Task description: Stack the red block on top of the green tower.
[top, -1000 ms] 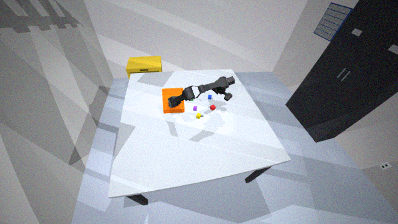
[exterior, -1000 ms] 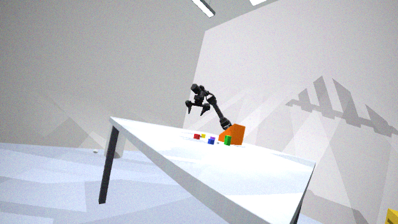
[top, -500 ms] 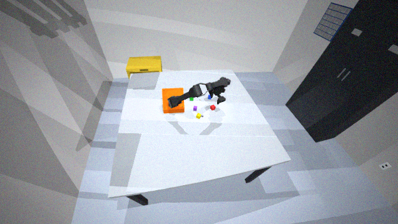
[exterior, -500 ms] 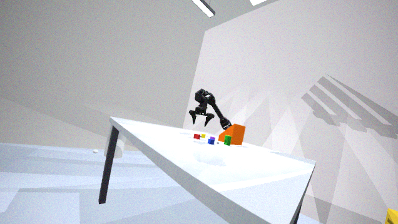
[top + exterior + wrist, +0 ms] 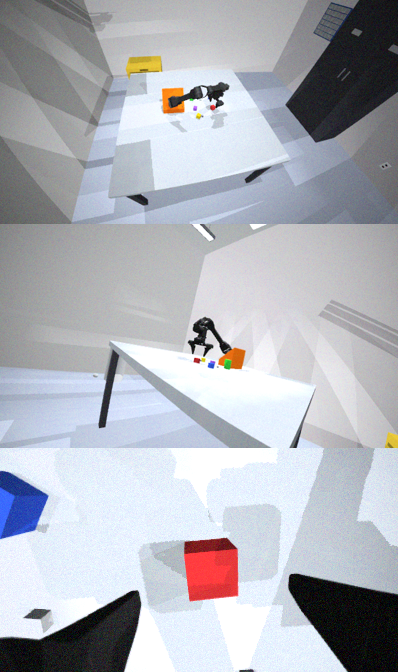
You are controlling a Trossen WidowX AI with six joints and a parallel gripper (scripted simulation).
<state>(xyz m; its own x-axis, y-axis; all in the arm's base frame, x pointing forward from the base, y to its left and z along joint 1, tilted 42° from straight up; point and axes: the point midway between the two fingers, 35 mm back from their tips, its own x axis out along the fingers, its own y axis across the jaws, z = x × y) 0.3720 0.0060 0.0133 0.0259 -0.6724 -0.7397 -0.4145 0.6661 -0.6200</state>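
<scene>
My gripper tip is now 40 mm above the red block. The rest, counted from my gripper tip: yellow block (150 mm behind, 100 mm to the right, 40 mm below); purple block (170 mm behind, 40 mm below); blue block (150 mm to the left, 40 mm below).
</scene>
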